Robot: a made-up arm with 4 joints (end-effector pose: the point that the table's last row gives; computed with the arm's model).
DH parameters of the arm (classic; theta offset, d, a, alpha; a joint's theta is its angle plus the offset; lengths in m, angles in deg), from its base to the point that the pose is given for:
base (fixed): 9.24 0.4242 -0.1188 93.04
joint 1: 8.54 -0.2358 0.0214 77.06
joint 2: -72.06 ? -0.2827 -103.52
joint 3: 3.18 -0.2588 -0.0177 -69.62
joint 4: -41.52 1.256 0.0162 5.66
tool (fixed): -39.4 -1.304 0 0
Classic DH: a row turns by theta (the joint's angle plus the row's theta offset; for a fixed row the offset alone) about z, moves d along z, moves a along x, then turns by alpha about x.
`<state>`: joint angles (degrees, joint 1 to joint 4).
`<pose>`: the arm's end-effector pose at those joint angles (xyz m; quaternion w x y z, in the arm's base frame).
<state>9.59 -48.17 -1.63 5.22</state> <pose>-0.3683 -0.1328 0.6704 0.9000 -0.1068 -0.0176 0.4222</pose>
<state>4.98 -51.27 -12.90 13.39</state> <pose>-0.3220 -0.1564 0.6910 0.8590 -0.1931 0.0147 0.4739</pose>
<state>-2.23 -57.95 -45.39 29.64</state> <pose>-0.2217 -0.1971 0.7270 0.7338 -0.4303 0.0628 0.5219</pose>
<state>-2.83 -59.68 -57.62 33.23</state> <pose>-0.2015 -0.2042 0.7339 0.6926 -0.5170 0.0623 0.4992</pose>
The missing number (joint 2, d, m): -0.3347
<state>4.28 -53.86 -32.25 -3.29</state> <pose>-0.2776 -0.1338 0.6674 0.8962 -0.3224 -0.0706 0.2966</pose>
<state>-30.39 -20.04 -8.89 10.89</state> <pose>-0.3185 -0.0111 0.8137 0.9155 -0.0830 0.2942 0.2616</pose>
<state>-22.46 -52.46 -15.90 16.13</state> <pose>-0.1627 -0.1442 0.7618 0.8004 -0.1309 0.2282 0.5387</pose>
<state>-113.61 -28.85 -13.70 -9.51</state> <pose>0.2061 0.0654 0.6022 0.5095 -0.1161 0.8216 0.2278</pose>
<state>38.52 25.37 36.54 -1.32</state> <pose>-0.6306 0.2930 0.3490 0.8291 0.3577 -0.4296 -0.0001</pose>
